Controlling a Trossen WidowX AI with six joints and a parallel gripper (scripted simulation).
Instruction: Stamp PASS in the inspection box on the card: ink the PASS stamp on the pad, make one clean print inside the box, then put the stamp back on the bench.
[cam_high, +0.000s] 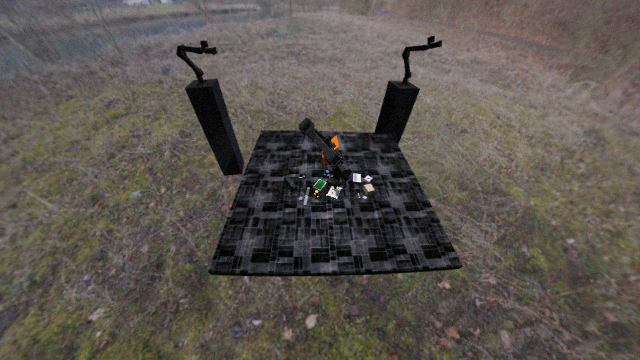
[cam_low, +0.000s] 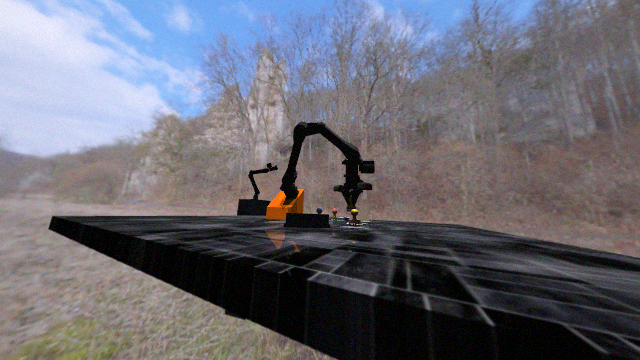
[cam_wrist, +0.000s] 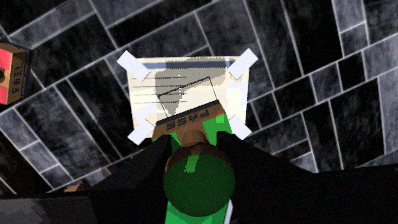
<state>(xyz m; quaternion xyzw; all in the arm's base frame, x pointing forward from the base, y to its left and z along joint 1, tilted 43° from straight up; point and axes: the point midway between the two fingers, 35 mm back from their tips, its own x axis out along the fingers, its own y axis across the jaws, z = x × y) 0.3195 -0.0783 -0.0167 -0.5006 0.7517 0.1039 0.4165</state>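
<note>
My gripper tip is now 80 mm above the cream card. Round my gripper tip: green stamp: right at my gripper tip; yellow stamp: 30 mm ahead, 130 mm to the right, 60 mm below; green ink pad: 60 mm behind, 90 mm to the right, 70 mm below.
</note>
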